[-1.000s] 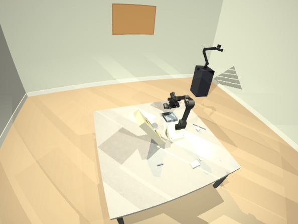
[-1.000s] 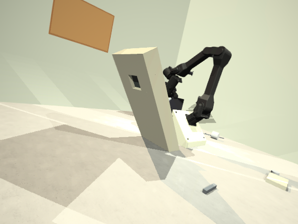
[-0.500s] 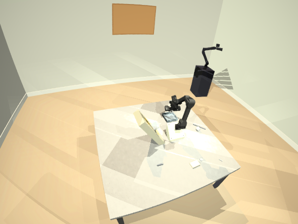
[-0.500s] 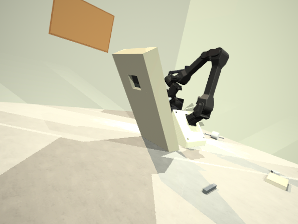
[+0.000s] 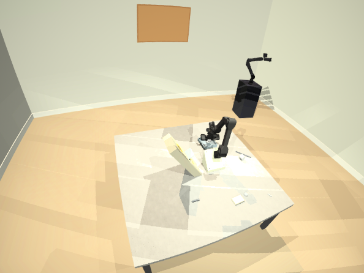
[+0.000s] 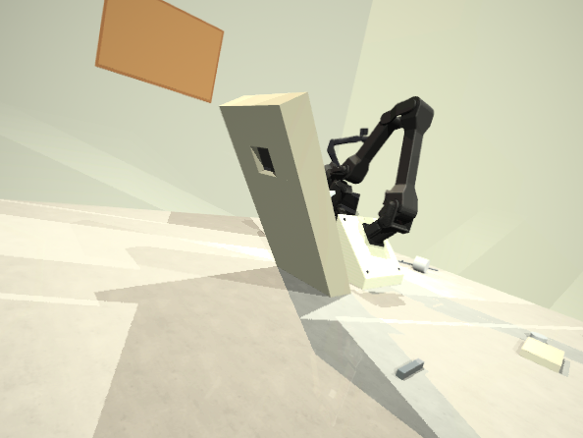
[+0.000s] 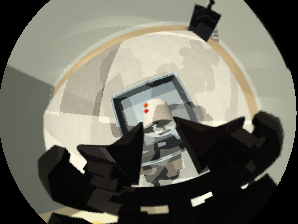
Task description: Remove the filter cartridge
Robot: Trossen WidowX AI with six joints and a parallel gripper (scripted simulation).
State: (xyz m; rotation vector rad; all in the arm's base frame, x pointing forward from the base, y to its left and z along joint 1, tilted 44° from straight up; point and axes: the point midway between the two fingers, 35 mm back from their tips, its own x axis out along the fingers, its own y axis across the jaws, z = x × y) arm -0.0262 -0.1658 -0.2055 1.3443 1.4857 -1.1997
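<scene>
Now: the round filter cartridge right at my gripper tip. Round my gripper tip: dark block (310 mm ahead, 630 mm to the left, 40 mm below); then flat cream pad (10 mm behind, 700 mm to the left, 40 mm below); then square grey-rimmed tray (10 mm to the right, 40 mm below).
</scene>
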